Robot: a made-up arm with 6 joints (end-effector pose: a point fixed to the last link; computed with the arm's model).
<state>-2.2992 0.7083 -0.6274 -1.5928 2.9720 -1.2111</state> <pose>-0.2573 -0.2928 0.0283 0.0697 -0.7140 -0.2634 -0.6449</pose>
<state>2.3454 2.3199 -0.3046 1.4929 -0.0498 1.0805</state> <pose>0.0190 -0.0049 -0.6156 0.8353 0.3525 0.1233 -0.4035</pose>
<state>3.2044 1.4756 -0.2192 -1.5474 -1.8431 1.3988</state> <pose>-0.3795 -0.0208 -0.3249 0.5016 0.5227 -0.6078 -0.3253</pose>
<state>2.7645 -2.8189 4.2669 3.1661 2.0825 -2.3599</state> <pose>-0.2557 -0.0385 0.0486 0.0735 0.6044 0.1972 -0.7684</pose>
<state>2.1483 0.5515 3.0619 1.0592 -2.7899 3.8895</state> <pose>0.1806 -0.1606 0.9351 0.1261 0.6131 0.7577 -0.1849</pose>
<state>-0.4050 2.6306 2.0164 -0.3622 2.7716 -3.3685</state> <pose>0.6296 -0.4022 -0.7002 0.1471 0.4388 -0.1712 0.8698</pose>
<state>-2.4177 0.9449 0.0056 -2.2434 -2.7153 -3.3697</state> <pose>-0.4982 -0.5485 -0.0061 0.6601 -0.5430 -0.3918 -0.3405</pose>
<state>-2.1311 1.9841 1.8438 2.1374 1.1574 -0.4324</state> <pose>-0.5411 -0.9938 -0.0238 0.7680 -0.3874 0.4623 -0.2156</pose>
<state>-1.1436 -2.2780 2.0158 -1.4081 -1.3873 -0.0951</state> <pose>-0.3502 0.7184 -0.6778 0.2230 -0.9199 -0.2963 0.1273</pose>
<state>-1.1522 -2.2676 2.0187 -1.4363 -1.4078 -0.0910</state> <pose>-0.3439 0.7302 -0.6702 0.2292 -0.9252 -0.2779 0.1191</pose>
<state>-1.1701 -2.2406 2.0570 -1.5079 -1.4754 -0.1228</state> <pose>-0.3244 0.7448 -0.6617 0.2499 -0.9361 -0.2289 0.0942</pose>
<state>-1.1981 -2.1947 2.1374 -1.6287 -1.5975 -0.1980</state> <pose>-0.2885 0.7587 -0.6522 0.2817 -0.9471 -0.1480 0.0423</pose>
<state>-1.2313 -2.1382 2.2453 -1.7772 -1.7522 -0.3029</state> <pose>-0.2419 0.7650 -0.6424 0.3096 -0.9484 -0.0573 -0.0370</pose>
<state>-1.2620 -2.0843 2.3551 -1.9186 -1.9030 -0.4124</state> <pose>-0.1961 0.7605 -0.6333 0.3227 -0.9379 0.0148 -0.1262</pose>
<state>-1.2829 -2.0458 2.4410 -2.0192 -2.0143 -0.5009</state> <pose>-0.1630 0.7489 -0.6271 0.3239 -0.9236 0.0535 -0.1977</pose>
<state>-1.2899 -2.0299 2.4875 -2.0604 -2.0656 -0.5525</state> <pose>-0.1490 0.7370 -0.6265 0.3239 -0.9150 0.0615 -0.2325</pose>
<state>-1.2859 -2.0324 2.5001 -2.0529 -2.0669 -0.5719</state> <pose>-0.1504 0.7279 -0.6311 0.3277 -0.9137 0.0514 -0.2348</pose>
